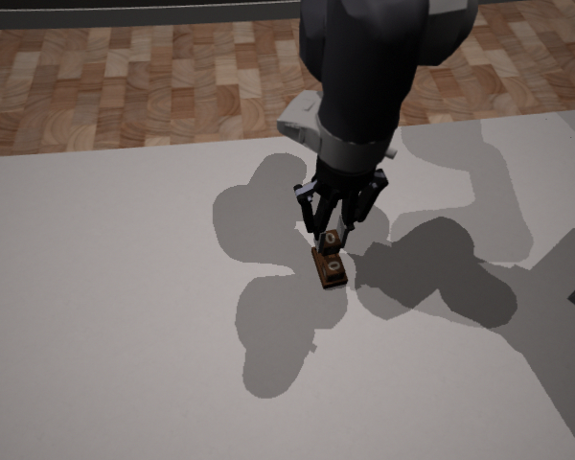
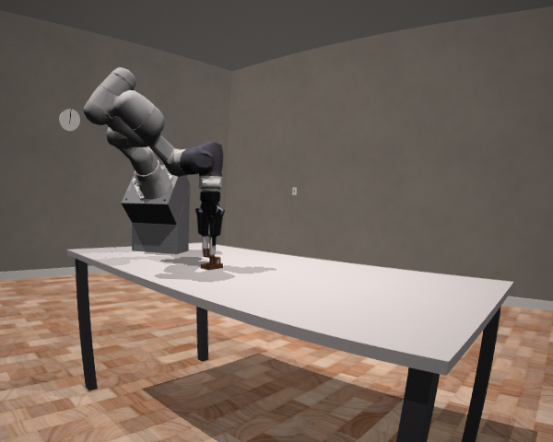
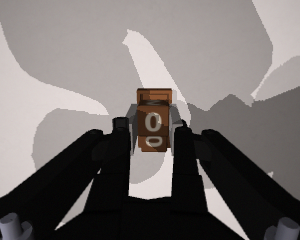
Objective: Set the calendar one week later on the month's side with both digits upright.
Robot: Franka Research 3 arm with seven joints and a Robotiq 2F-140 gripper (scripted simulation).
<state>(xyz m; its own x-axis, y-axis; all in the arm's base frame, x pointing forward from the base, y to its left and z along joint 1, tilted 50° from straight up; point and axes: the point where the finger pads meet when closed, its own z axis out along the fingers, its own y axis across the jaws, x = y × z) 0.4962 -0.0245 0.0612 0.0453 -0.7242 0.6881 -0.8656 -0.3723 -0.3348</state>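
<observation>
Now: hand 30 mm above the cube.
</observation>
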